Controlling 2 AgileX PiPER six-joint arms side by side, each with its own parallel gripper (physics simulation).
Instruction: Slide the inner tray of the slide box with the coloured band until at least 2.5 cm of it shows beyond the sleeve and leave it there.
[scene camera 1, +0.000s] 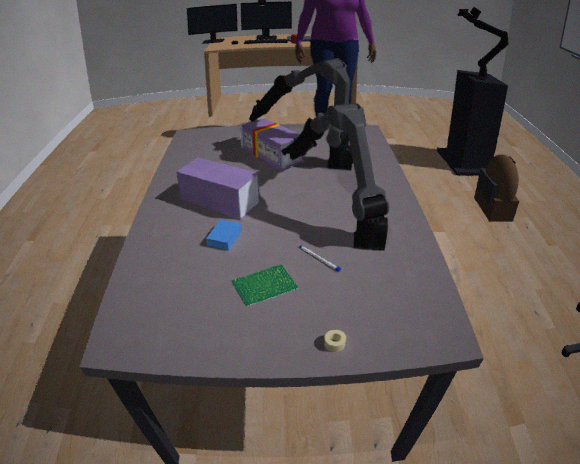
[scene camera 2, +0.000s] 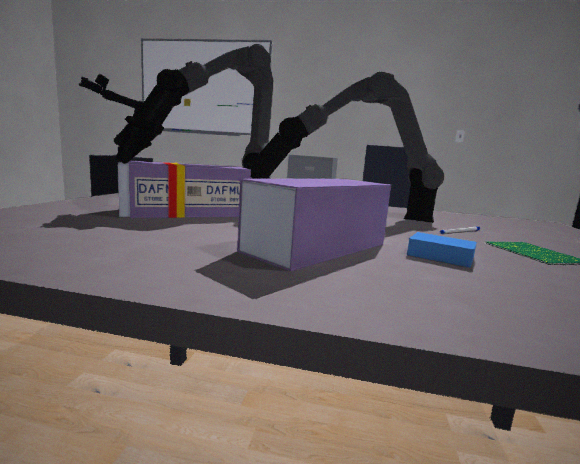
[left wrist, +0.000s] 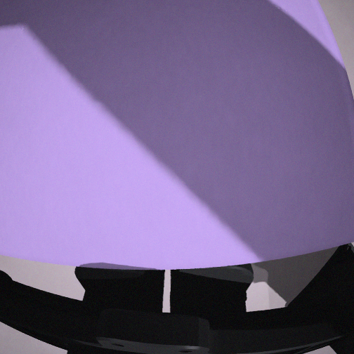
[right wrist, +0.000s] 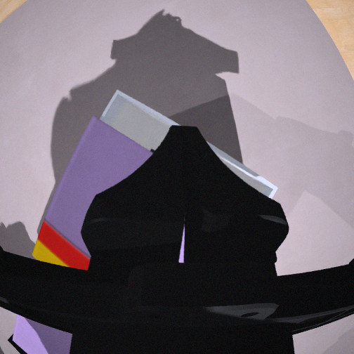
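Observation:
The slide box (scene camera 1: 272, 146) (scene camera 2: 215, 174) (left wrist: 125, 100) (right wrist: 95, 175) is purple, with a printed side and a red-and-yellow band (scene camera 2: 176, 190) (right wrist: 65, 245). Its pale inner tray (scene camera 2: 124, 192) (right wrist: 135, 117) shows as a short strip beyond the sleeve at the box's left end in scene camera 2. My right gripper (scene camera 1: 251, 119) (scene camera 2: 121, 161) (right wrist: 182, 142) is shut and empty, its tips at the top of that end. My left gripper (scene camera 1: 286, 152) is shut and empty, close by the opposite end; its tips are hidden behind the box in the left wrist view.
A plain purple box (scene camera 1: 210, 187) (scene camera 2: 340, 220) with pale ends stands in front of the banded box in scene camera 2. A blue block (scene camera 1: 224, 235) (scene camera 2: 441, 250), a pen (scene camera 1: 320, 258), a green card (scene camera 1: 265, 285) and a tape roll (scene camera 1: 329, 344) lie on the table (scene camera 1: 200, 340).

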